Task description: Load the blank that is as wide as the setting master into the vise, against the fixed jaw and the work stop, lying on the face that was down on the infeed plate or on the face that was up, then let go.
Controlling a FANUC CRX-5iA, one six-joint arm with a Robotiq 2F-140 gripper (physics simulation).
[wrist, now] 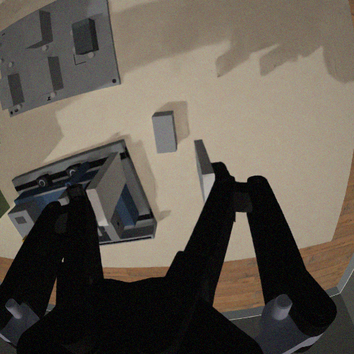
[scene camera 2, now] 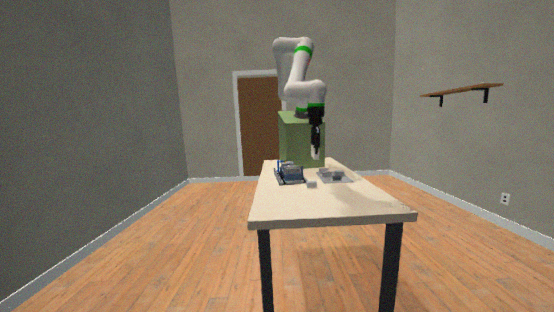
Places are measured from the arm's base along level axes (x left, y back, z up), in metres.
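Where they show: gripper, fingertip midpoint: (scene camera 2: 314,157); arm's base, link origin: (scene camera 2: 302,116).
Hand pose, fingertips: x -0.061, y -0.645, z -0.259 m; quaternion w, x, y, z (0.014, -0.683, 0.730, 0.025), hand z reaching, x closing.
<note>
Things, the pixels of their centre, and the offset from my fingertips. Level surfaces: height alone.
- light grey rectangular blank, body centre: (scene camera 2: 311,184) dx -0.017, dy +0.013, dz -0.165 m
- vise, body centre: (scene camera 2: 289,171) dx -0.125, dy +0.233, dz -0.133 m
- darker block, body centre: (scene camera 2: 336,177) dx +0.171, dy +0.103, dz -0.162 m
- pale table, surface height: dz -0.182 m
A light grey rectangular blank (scene camera 2: 311,184) (wrist: 164,134) rests on the table, apart from both the vise and the infeed plate. The gripper (scene camera 2: 315,156) (wrist: 156,167) is open, well above the table, with nothing between its pads. In the wrist view the blank shows between and below the pads. The vise (scene camera 2: 292,174) (wrist: 131,206) has a grey frame and blue parts; the left finger hides part of its jaws. The infeed plate (wrist: 102,70) carries a darker block (scene camera 2: 337,175) (wrist: 85,36) and further grey blocks. Which one is the setting master cannot be told.
The pale table (scene camera 2: 330,205) (wrist: 280,130) bears the vise, blank and plate. A green pedestal (scene camera 2: 301,142) stands behind it under the arm. A wooden wall shelf (scene camera 2: 462,90) is off to the right. The table edge shows low in the wrist view.
</note>
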